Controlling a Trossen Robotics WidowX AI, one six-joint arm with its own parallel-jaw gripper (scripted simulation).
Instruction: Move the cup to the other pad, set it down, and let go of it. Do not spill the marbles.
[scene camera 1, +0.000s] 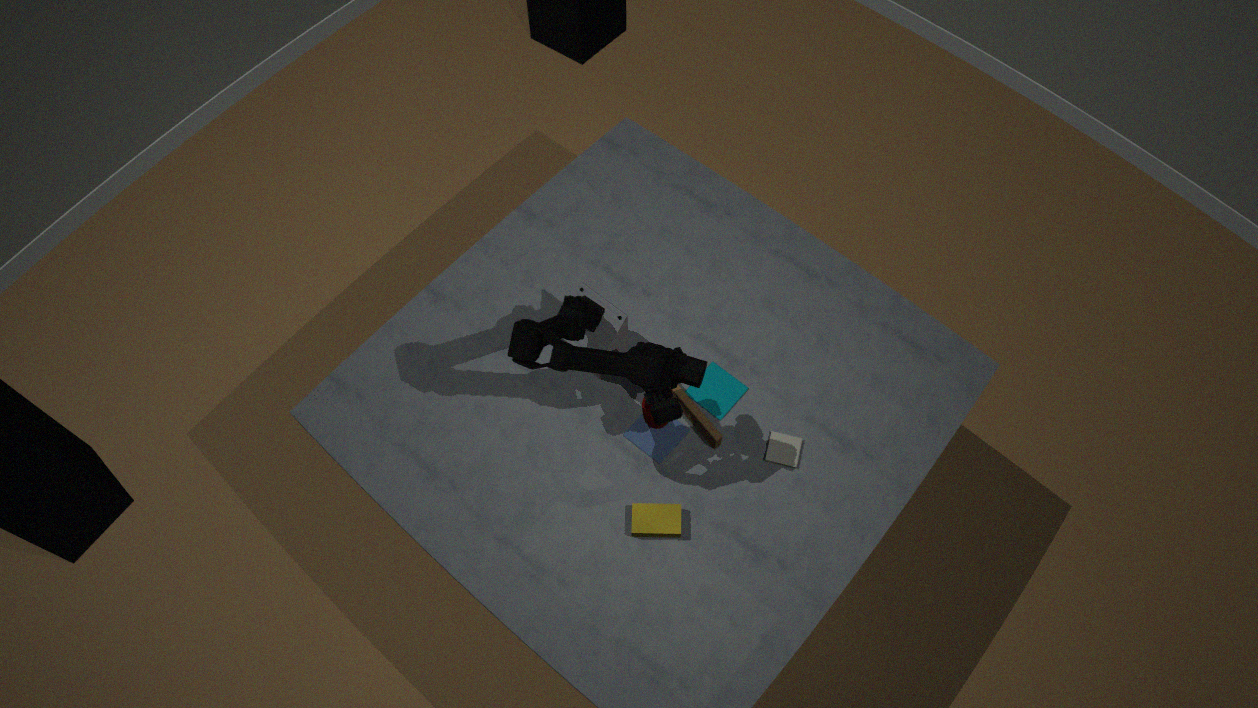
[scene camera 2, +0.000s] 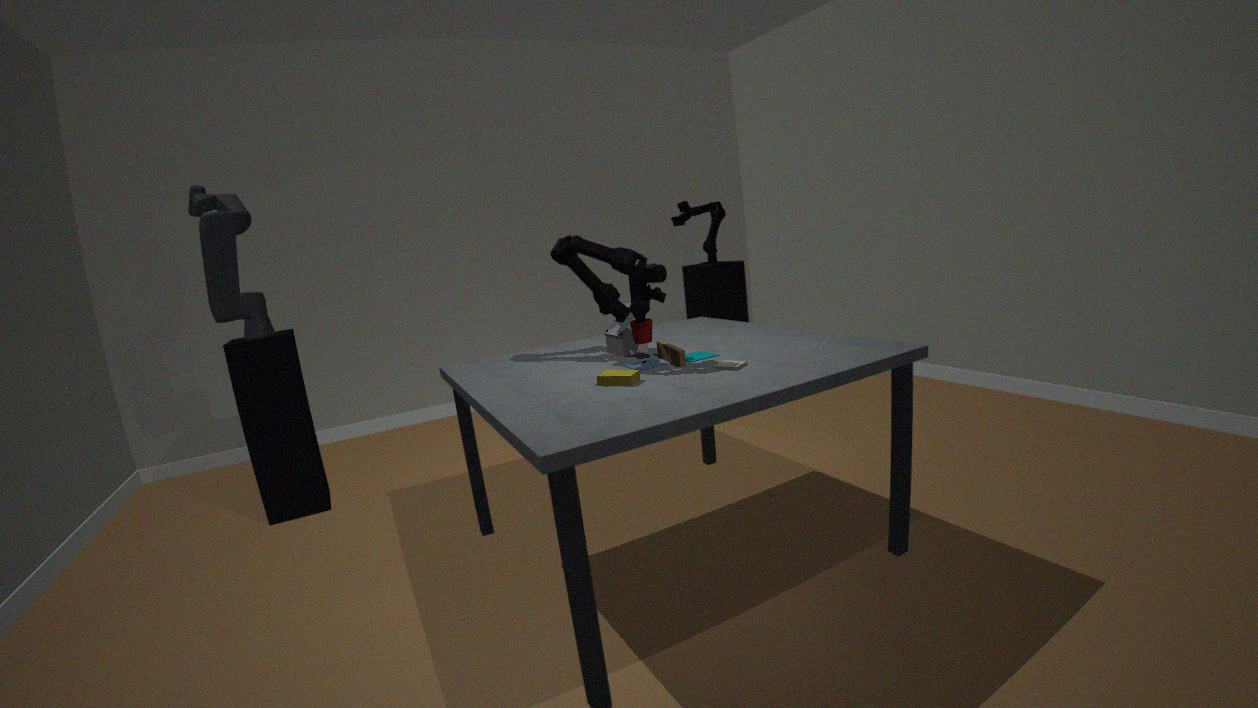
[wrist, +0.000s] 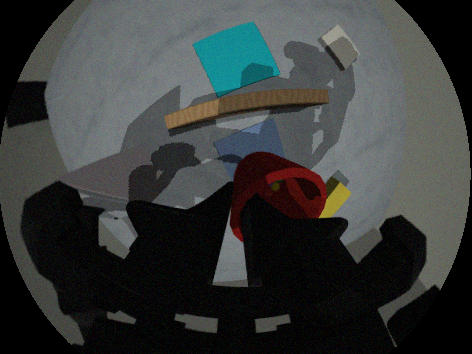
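Note:
Looking through scene camera 1, I find my gripper (scene camera 1: 653, 399), along with a teal pad (scene camera 1: 719, 392) and a wooden bar (scene camera 1: 690, 410). That same camera also gives me a blue pad (scene camera 1: 657, 443), a white block (scene camera 1: 784, 450) and a yellow block (scene camera 1: 648, 519). Scene camera 2 shows me my gripper (scene camera 2: 642, 329). In the wrist view I see my gripper (wrist: 236, 186) again, and there too are the wooden bar (wrist: 222, 107) and the teal pad (wrist: 236, 57).

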